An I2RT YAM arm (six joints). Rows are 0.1 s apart.
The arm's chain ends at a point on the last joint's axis. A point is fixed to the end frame.
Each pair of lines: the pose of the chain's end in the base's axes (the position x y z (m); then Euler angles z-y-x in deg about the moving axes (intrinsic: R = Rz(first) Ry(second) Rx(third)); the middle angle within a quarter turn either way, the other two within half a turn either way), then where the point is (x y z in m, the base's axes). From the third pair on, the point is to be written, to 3 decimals.
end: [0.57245, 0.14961, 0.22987, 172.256, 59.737, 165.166]
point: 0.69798 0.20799 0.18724
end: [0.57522, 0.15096, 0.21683, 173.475, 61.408, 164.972]
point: 0.70050 0.21229 0.17773
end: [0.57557, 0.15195, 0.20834, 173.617, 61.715, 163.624]
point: 0.700 0.217 0.171
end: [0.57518, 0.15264, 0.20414, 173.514, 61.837, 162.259]
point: 0.698 0.220 0.168
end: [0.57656, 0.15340, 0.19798, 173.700, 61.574, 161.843]
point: 0.699 0.222 0.161
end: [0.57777, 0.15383, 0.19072, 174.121, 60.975, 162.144]
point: 0.699 0.223 0.153
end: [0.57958, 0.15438, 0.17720, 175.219, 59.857, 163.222]
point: 0.700 0.223 0.136
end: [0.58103, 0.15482, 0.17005, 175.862, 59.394, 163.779]
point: 0.701 0.224 0.128
